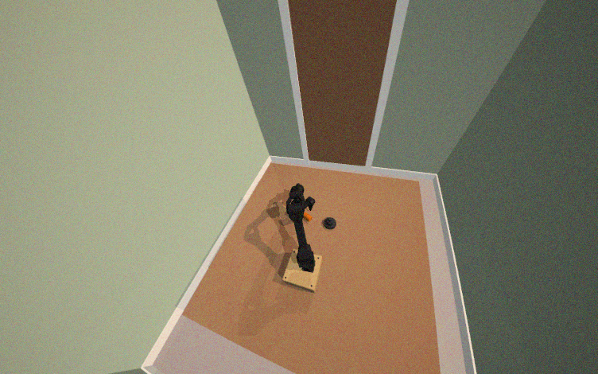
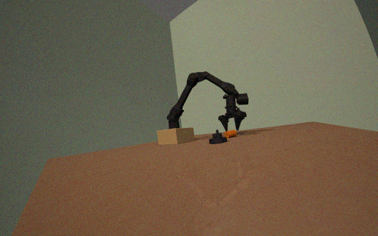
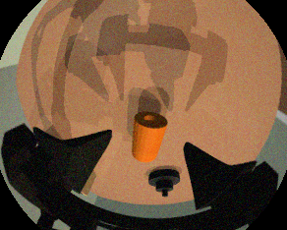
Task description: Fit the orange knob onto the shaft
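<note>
The orange knob is 20 mm below my gripper tip, 10 mm to the right of it and 10 mm behind it. The rest, counted from my gripper tip: round pedestal 170 mm to the right, 20 mm behind, 10 mm below.
</note>
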